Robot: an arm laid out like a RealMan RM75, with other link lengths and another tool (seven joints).
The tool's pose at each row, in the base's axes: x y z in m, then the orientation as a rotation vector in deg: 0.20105 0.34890 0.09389 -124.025 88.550 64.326; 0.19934 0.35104 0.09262 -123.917 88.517 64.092; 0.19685 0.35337 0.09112 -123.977 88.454 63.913; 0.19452 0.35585 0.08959 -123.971 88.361 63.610; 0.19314 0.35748 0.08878 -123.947 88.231 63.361; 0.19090 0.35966 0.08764 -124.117 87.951 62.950
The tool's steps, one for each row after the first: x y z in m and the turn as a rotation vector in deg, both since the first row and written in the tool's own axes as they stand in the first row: -0.00082 0.00037 0.00288 0.216 -0.004 -0.065; -0.00171 0.00131 0.00638 0.299 0.069 -0.156; -0.00267 0.00204 0.00991 0.503 0.131 -0.288; -0.00341 0.00243 0.01203 0.687 0.152 -0.433; -0.00442 0.00329 0.01508 0.871 0.296 -0.739
